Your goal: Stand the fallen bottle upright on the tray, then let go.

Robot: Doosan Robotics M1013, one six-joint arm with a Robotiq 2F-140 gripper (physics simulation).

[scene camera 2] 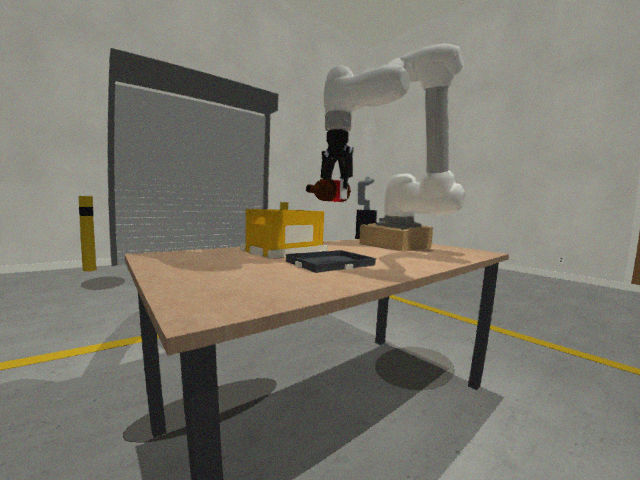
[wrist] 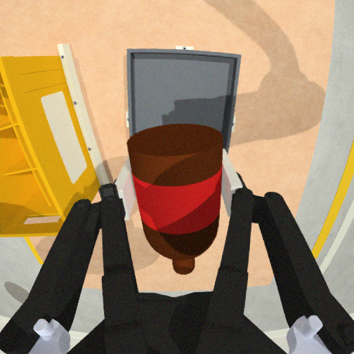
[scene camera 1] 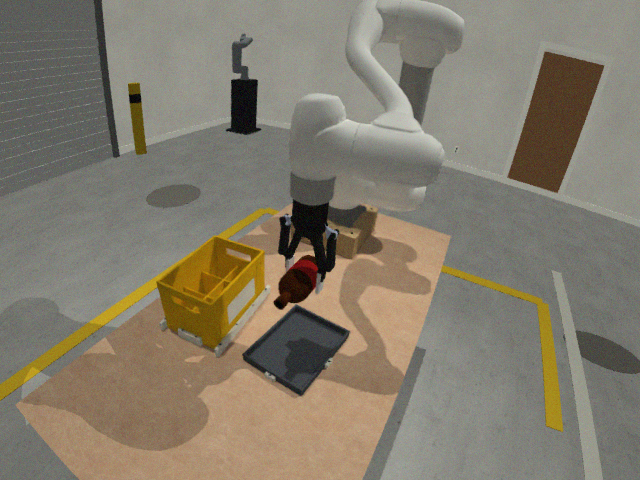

my gripper: scene camera 2; wrist 177,163; scene camera 1
same spot on my gripper: (scene camera 1: 326,262) = (scene camera 2: 345,169)
